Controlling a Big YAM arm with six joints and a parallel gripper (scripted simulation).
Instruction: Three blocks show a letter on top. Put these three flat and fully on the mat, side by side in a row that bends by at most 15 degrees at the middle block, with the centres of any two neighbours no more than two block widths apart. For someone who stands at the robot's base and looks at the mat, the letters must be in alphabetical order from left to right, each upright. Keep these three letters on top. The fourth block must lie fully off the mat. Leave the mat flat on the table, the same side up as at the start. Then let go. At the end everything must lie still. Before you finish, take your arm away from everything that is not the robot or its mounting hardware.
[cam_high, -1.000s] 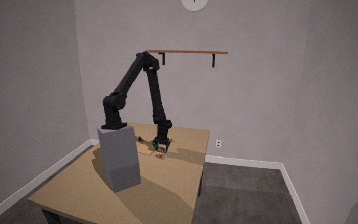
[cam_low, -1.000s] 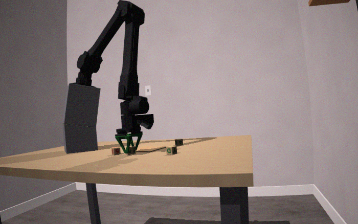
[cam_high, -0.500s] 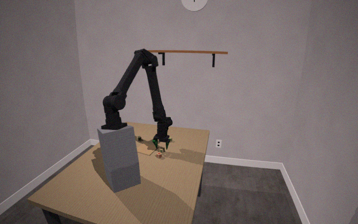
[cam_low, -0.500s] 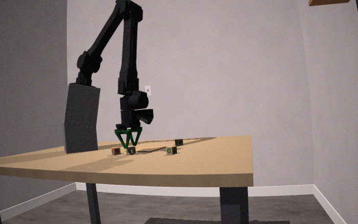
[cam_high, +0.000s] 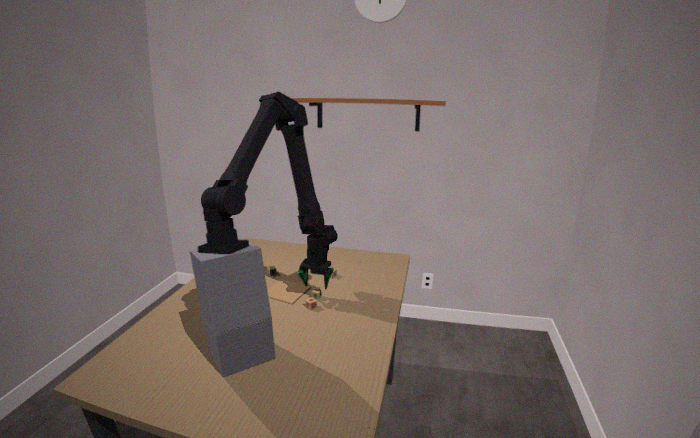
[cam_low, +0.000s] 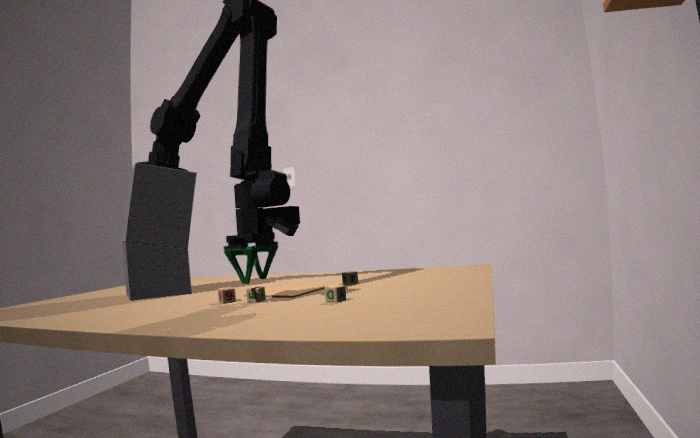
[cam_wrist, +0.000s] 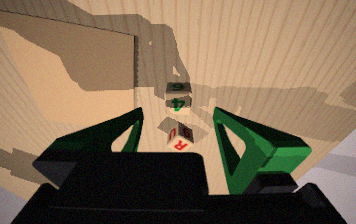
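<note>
Now: the dark block 260 mm to the left of my hand, 90 mm ahead of it and 40 mm below it. From my hand the other things lie so: pale mat: 130 mm to the left, 50 mm below, 10 mm behind; then green-lettered block: 180 mm ahead, 40 mm below, 20 mm to the left.
</note>
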